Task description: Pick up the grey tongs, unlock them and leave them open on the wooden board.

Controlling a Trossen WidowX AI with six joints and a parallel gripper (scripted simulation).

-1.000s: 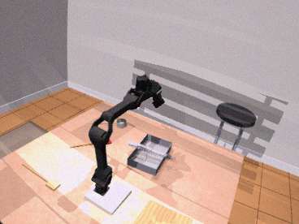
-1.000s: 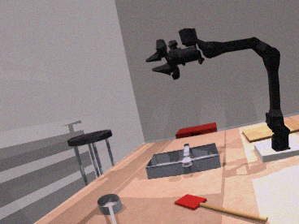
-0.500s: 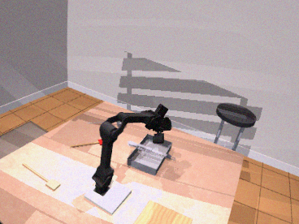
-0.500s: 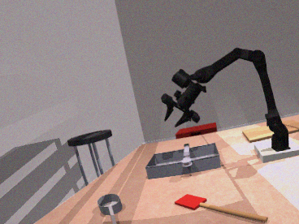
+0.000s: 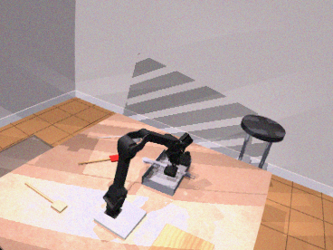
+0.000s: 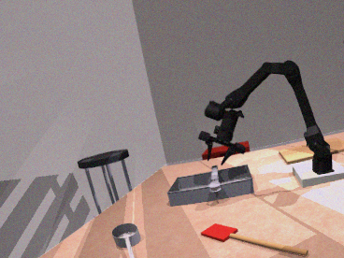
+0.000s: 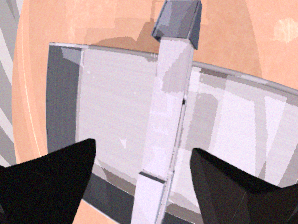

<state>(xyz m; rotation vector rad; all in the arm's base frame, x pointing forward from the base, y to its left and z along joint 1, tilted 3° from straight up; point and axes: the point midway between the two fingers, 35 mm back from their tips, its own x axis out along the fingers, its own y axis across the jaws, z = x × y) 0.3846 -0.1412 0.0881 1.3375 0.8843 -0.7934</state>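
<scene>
My gripper tip is now 70 mm above the roasting tin, 40 mm to the right of it and 20 mm short of it. From my gripper tip the other things lie so: wooden board: 500 mm behind, 210 mm to the right, 90 mm below.
</scene>
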